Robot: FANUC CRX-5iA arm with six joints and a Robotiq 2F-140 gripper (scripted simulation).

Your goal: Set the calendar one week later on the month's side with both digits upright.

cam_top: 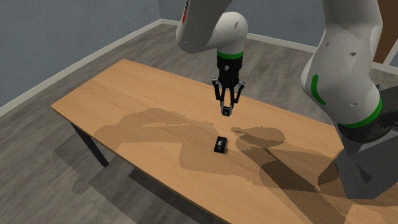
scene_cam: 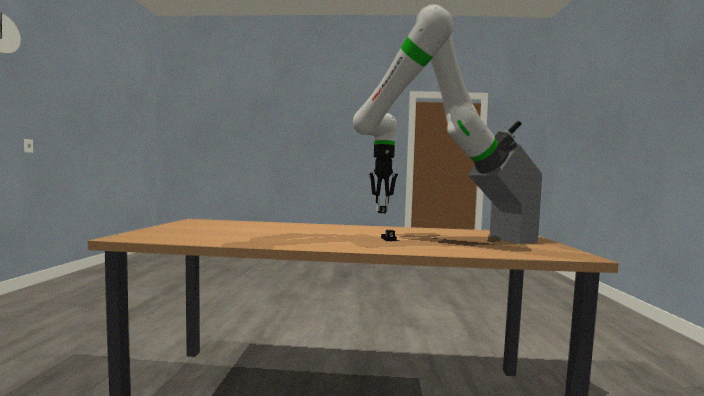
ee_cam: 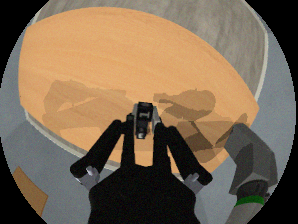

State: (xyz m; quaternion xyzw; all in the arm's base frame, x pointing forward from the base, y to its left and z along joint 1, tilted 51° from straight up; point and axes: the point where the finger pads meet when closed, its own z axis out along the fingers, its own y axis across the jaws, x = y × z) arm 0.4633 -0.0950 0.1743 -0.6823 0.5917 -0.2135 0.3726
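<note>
Right now my hand is 4 cm past the tray, 10 cm to the right of it and 13 cm above it.
</note>
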